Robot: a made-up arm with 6 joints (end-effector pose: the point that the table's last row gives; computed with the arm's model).
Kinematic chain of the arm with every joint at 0, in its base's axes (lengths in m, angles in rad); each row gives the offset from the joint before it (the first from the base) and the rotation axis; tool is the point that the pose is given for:
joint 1: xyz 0 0 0.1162 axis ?
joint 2: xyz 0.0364 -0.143 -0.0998 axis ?
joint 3: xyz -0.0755 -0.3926 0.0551 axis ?
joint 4: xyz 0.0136 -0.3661 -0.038 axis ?
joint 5: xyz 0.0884 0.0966 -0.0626 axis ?
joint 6: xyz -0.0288 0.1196 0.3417 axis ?
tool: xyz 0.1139 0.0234 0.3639
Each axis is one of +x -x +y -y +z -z.
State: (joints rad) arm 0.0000 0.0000 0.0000 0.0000 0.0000 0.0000
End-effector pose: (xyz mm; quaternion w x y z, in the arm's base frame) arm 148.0 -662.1 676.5 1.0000 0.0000 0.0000 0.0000
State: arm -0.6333 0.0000 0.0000 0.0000 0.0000 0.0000
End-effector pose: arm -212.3 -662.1 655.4 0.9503 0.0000 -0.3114 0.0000
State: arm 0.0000 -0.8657 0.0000 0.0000 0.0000 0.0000
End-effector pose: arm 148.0 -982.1 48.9 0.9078 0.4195 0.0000 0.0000
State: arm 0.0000 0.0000 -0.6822 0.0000 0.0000 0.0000
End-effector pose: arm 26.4 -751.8 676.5 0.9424 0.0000 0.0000 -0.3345
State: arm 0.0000 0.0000 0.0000 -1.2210 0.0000 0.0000
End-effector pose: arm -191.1 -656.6 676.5 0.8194 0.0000 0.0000 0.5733
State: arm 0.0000 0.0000 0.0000 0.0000 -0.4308 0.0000
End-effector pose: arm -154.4 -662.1 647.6 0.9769 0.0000 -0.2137 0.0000
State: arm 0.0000 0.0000 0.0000 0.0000 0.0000 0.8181
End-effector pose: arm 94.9 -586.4 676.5 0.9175 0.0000 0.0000 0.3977
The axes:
joint 1: +y
joint 2: -x
joint 3: +z
joint 4: -z
joint 5: +y
joint 6: +z

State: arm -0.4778 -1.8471 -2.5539 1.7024 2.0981 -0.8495
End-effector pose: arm -807.1 176.1 200.5 0.8730 -0.2433 -0.3687 0.2066
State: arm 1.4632 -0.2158 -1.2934 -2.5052 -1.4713 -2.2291
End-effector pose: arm -452.2 -1155.6 782.0 0.3334 0.3102 0.4853 -0.7464
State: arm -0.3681 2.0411 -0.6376 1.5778 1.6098 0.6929
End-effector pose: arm -912.8 438.1 1158.8 0.7913 0.0063 -0.5173 -0.3259
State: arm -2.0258 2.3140 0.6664 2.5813 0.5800 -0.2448
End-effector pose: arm -534.4 1074.9 90.6 0.3920 -0.2635 0.6875 0.5515
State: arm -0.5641 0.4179 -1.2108 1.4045 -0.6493 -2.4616
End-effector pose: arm -220.6 -353.9 557.8 0.8559 -0.2605 0.1920 0.4034
